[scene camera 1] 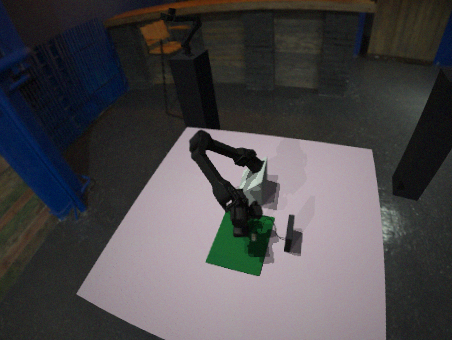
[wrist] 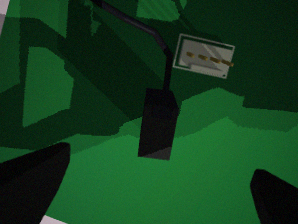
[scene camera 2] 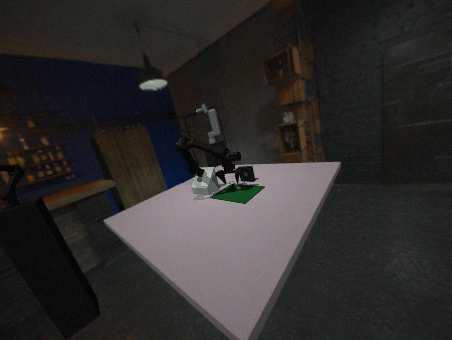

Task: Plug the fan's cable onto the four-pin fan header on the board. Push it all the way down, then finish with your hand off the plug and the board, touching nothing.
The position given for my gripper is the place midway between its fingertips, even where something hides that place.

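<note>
A green board (wrist: 82, 79) is here in the scene, and so is a fan plug (wrist: 159, 120). As for my gripper (wrist: 163, 165), it is open and holds nothing.
</note>
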